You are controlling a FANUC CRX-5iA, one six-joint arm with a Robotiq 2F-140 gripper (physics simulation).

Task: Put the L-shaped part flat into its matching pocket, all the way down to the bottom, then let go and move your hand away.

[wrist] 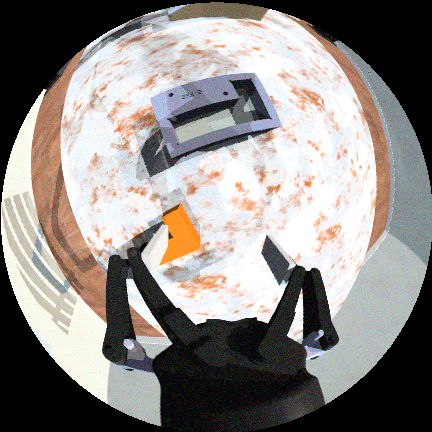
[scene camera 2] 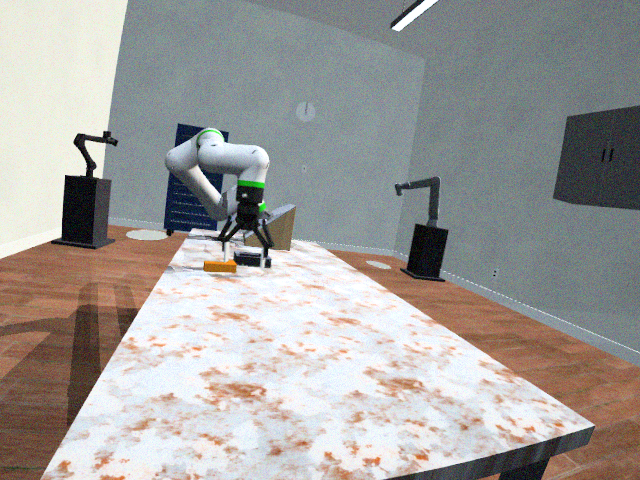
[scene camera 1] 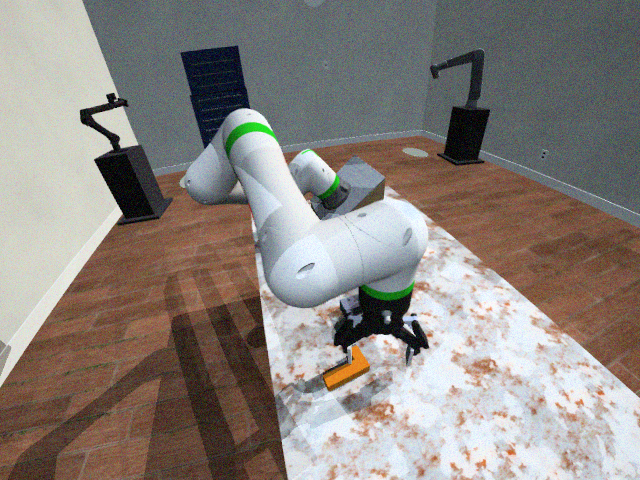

Scene:
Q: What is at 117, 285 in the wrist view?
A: The gripper.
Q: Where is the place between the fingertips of the gripper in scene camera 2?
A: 243, 264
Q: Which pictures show the gripper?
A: The wrist view, scene camera 2 and scene camera 1: all of them.

